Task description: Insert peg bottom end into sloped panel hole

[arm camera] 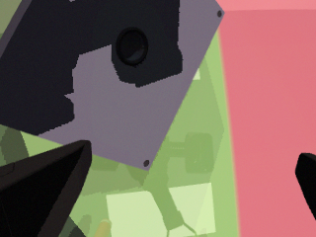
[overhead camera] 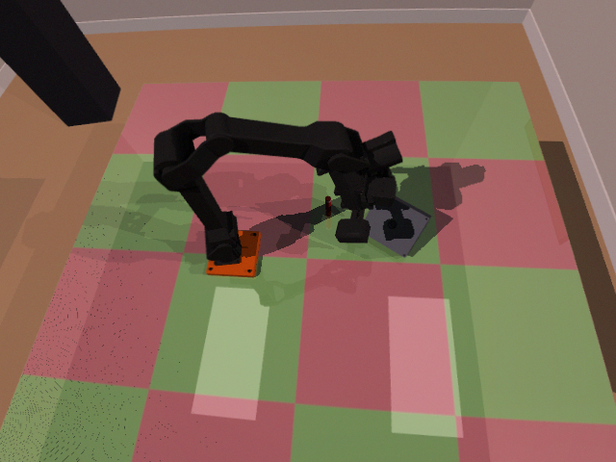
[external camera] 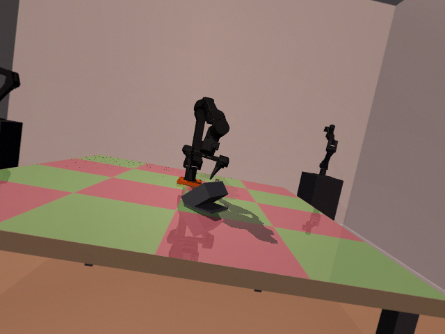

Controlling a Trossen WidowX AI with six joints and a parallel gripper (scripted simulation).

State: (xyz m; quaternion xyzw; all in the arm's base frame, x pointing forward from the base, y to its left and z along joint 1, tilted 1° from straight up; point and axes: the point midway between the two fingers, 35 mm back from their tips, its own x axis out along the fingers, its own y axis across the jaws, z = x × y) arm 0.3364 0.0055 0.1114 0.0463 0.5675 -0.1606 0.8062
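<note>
My gripper tip is 9 cm to the right of the dark red peg, 8 cm past it and 4 cm above it. From my gripper tip the other things lie so: grey sloped panel (7 cm ahead, 6 cm below, 3 cm to the left).
</note>
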